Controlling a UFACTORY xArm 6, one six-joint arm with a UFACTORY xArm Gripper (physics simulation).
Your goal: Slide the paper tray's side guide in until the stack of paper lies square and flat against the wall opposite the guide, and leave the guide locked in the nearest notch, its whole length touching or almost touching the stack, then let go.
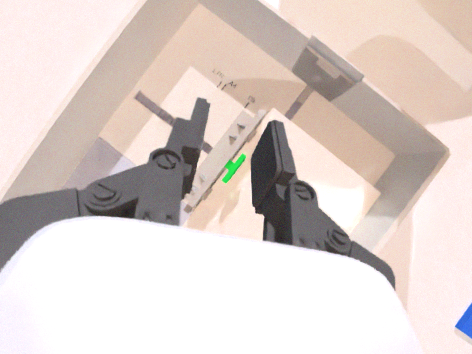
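Note:
The side guide is a narrow beige bar with small pointed teeth, seen from above and running diagonally between the fingers. A green tab shows along its right side. The guide's upper end is near the B5 mark, close to the paper stack's upper left corner. The pale paper stack lies right of the guide; its right corner reaches the right wall of the tray. Whether the stack is fully flat is unclear. My gripper is partly open, with one finger on each side of the guide and nothing gripped. The white gripper body hides the lower ends.
The tray's upper wall carries a grey bracket. A toothed dark slot runs across the tray floor left of the guide, and another strip lies near the bracket. A blue object is at the lower right edge.

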